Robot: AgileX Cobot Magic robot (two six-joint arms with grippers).
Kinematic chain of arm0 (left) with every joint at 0, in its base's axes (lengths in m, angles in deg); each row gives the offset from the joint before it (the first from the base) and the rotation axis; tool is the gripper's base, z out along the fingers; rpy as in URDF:
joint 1: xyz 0 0 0.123 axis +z
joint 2: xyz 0 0 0 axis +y
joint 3: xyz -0.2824 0 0.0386 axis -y
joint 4: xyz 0.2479 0 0.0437 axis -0.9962 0 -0.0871
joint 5: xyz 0 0 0 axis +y
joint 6: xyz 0.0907 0 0.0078 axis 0.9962 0 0.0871
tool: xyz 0 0 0 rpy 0 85 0
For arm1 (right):
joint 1: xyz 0 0 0.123 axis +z
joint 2: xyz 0 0 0 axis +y
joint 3: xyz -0.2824 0 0.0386 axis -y
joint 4: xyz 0.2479 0 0.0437 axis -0.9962 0 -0.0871
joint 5: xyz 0 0 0 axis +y
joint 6: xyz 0.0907 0 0.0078 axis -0.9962 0 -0.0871
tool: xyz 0 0 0 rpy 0 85 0
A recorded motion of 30 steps. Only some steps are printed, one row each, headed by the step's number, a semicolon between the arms.
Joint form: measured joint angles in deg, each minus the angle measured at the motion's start. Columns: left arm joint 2, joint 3, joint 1, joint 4, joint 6, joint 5; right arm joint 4, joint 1, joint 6, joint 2, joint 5, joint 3.
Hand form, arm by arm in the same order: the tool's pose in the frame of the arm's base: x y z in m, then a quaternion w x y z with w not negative. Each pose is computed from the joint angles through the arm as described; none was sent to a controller.
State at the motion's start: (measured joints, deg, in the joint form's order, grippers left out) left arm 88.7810 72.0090 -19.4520 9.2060 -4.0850 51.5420; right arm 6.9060 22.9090 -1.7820 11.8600 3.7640 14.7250
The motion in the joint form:
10: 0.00 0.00 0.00 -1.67 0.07 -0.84; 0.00 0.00 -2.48 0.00 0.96 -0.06
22: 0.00 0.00 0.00 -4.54 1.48 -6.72; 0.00 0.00 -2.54 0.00 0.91 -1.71
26: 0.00 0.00 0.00 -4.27 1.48 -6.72; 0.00 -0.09 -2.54 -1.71 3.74 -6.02
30: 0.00 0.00 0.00 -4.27 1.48 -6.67; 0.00 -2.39 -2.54 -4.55 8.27 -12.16
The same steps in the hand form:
10: 0.3030 -0.1168 0.2963 0.22037 0.10209 0.96421 -0.10633; 0.0629 0.0256 0.2794 0.71531 -0.14842 0.67142 0.12453
22: 0.3119 -0.1157 0.3006 0.27502 0.12099 0.94953 -0.09005; 0.0644 0.0262 0.2698 0.70572 -0.15038 0.68130 0.12318
26: 0.3118 -0.1160 0.3006 0.27460 0.11987 0.94960 -0.09208; 0.0637 0.0253 0.2419 0.67298 -0.15507 0.71408 0.11462
30: 0.3117 -0.1160 0.3006 0.27419 0.11990 0.94973 -0.09201; 0.0613 0.0205 0.2017 0.62502 -0.14652 0.76147 0.08963

